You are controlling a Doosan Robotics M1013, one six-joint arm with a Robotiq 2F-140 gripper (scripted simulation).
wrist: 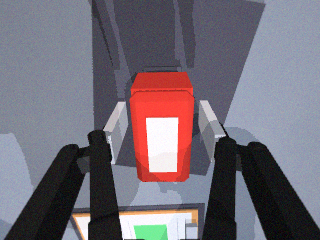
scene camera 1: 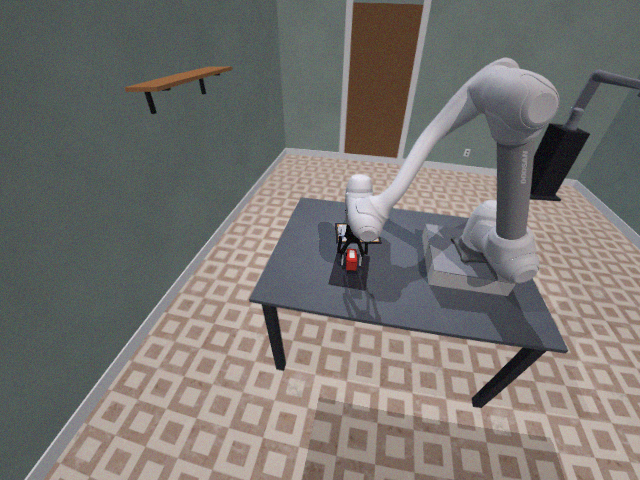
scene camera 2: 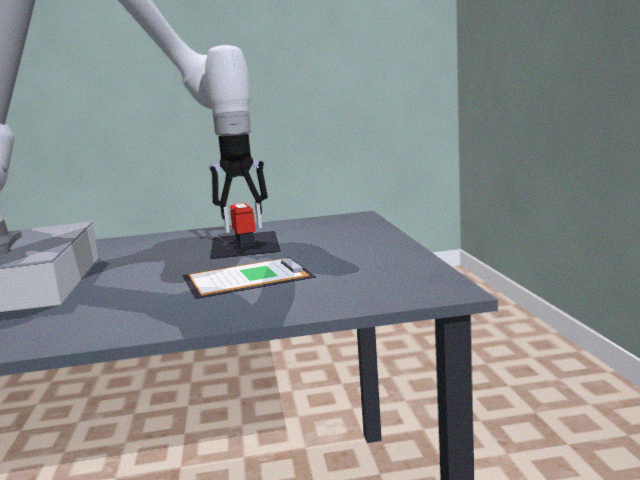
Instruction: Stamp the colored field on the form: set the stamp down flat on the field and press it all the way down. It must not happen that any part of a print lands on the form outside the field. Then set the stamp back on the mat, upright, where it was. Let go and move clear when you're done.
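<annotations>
On a dark mat, the spot [wrist: 213, 53] in the one view is the same spot as [scene camera 1: 338, 276].
</annotations>
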